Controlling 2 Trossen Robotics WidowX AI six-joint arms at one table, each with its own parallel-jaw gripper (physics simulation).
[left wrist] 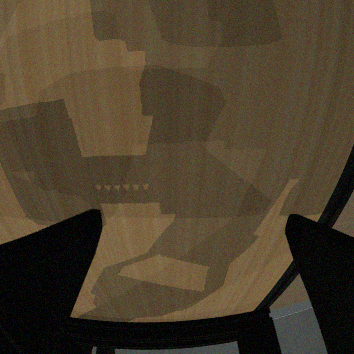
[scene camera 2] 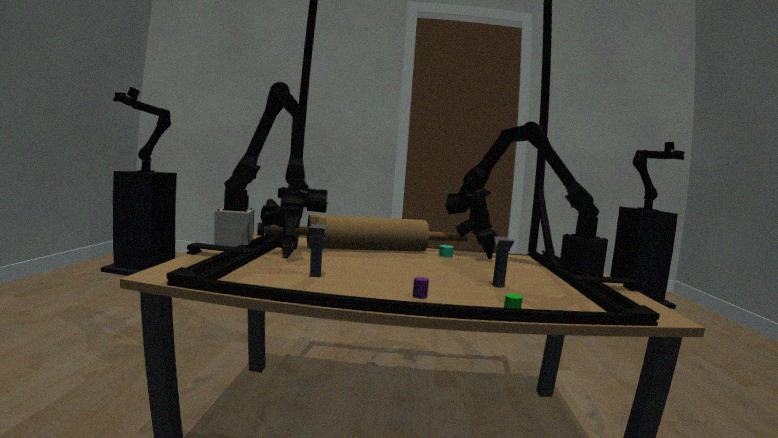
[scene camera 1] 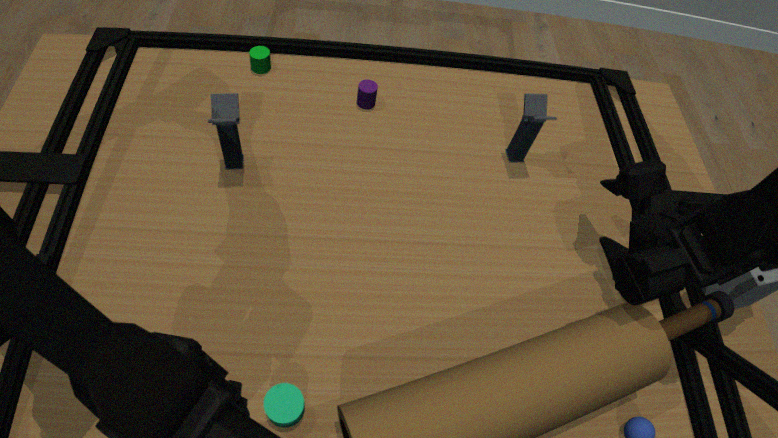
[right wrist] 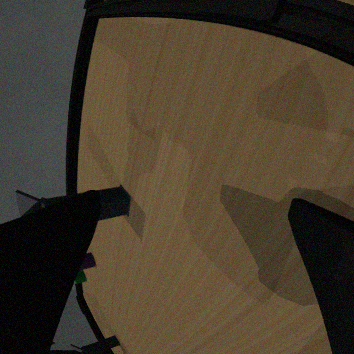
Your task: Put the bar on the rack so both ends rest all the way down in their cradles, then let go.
Note:
I see my left gripper, my right gripper and a bar.
My left gripper also shows in the left wrist view. My right gripper shows as well in scene camera 2 and in the right wrist view.

